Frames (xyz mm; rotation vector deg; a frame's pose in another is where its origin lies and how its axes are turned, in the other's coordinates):
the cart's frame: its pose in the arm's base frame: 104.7 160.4 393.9 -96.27 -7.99 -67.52
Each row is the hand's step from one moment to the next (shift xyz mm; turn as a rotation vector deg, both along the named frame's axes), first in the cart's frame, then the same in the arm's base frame.
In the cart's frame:
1: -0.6 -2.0 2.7 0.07 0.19 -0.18
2: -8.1 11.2 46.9 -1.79 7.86 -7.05
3: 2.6 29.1 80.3 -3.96 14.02 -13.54
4: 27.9 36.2 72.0 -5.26 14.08 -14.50
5: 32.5 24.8 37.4 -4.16 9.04 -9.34
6: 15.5 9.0 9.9 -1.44 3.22 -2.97
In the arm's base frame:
1: 0.2 3.3 0.9 0.03 -0.26 -0.08
2: 31.8 34.8 -12.8 -0.71 -8.35 -6.67
3: 68.8 48.1 -16.3 -2.27 -15.32 -12.48
4: 80.7 27.6 -2.2 -3.50 -15.55 -13.50
5: 54.6 3.9 8.3 -2.67 -9.67 -9.25
6: 19.4 -3.0 5.7 -0.71 -3.18 -3.26

